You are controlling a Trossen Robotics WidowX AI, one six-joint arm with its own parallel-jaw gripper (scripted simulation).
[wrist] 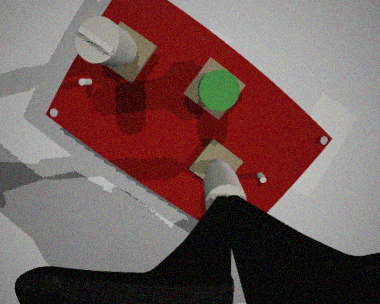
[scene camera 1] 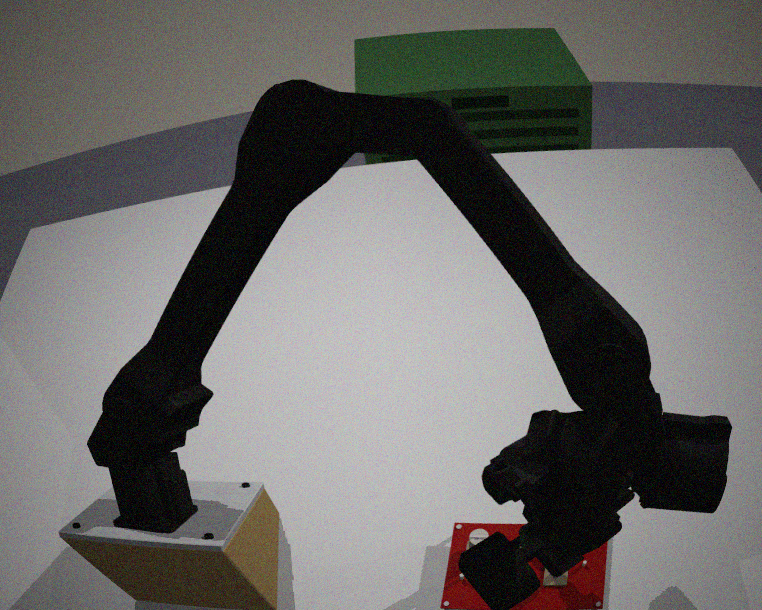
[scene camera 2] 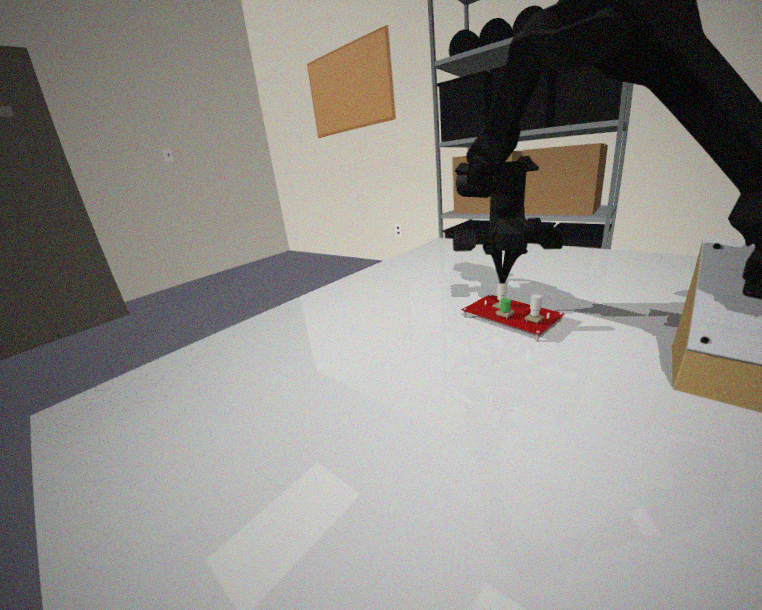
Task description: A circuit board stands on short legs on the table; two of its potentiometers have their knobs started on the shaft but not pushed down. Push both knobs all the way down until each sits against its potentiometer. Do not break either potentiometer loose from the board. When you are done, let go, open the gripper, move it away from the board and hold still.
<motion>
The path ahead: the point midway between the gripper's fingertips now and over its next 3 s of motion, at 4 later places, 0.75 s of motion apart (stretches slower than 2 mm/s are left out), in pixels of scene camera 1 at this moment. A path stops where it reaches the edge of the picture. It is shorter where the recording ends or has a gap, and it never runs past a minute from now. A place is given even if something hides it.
The gripper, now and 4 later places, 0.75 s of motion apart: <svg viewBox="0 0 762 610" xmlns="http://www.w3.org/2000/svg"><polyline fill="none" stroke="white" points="563,558 562,560 562,561 561,557 470,553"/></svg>
</motion>
